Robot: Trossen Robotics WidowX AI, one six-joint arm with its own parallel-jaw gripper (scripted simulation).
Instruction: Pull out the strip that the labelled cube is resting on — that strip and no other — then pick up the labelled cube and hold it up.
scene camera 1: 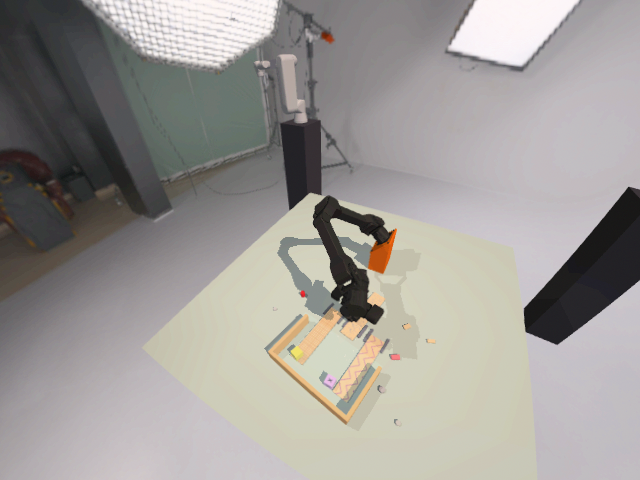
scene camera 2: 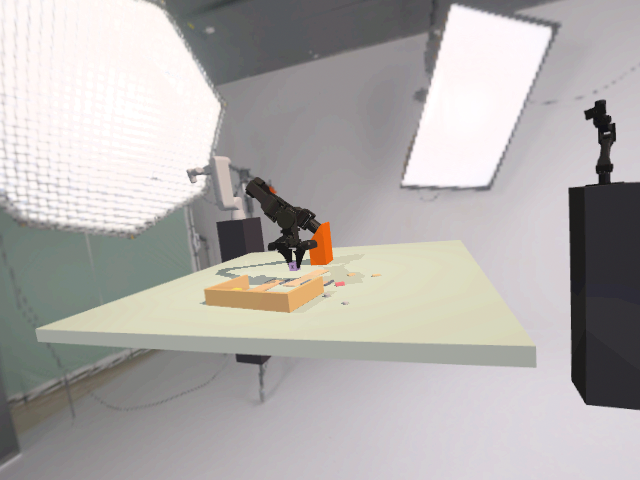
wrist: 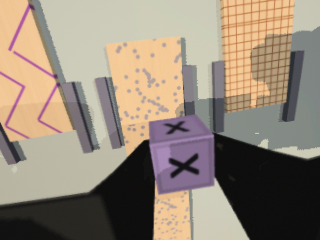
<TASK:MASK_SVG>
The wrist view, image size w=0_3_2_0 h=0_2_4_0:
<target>my gripper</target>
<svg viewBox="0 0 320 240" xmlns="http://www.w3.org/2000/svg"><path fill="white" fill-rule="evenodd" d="M149 139L144 140L108 177L97 184L90 192L13 204L1 204L0 240L154 240L155 174ZM212 132L214 134L215 178L249 240L320 240L320 156L307 159L283 152L279 153Z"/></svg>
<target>cube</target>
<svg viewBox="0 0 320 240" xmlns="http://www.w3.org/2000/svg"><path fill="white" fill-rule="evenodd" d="M196 114L148 121L149 144L158 196L215 187L214 134Z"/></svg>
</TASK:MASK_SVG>
